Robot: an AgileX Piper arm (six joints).
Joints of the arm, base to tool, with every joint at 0 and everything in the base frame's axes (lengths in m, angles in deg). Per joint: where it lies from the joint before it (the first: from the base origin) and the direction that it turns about. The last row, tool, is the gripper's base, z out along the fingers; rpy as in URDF.
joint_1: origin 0 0 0.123 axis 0 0 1
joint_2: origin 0 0 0 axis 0 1 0
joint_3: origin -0.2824 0 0.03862 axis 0 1 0
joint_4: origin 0.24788 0 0.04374 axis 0.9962 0 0.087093
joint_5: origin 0 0 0 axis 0 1 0
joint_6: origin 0.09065 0 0.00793 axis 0.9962 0 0.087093
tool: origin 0 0 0 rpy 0 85 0
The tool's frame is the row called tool.
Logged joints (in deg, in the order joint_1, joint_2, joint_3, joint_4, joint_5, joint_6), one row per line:
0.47, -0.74, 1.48, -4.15, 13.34, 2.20
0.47, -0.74, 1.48, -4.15, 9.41, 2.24
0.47, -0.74, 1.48, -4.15, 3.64, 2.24
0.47, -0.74, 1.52, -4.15, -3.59, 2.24
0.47, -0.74, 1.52, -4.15, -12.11, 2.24
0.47, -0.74, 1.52, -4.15, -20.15, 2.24
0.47, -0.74, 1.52, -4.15, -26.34, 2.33
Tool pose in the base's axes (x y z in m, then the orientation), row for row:
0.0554, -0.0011, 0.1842, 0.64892, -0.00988, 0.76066, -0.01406
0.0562, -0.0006, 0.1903, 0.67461, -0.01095, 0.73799, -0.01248
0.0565, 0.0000, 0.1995, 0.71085, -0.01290, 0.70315, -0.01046
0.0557, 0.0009, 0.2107, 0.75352, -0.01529, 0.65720, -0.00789
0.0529, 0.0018, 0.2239, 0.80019, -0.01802, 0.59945, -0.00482
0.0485, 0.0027, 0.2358, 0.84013, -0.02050, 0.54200, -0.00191
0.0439, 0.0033, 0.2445, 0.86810, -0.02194, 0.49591, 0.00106
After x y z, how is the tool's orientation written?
As a quaternion, w x y z.
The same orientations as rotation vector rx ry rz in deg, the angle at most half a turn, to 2 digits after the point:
-1.29, 99.05, -1.83
-1.41, 95.13, -1.61
-1.64, 89.37, -1.33
-1.91, 82.18, -0.99
-2.21, 73.67, -0.59
-2.48, 65.65, -0.23
-2.63, 59.47, 0.13

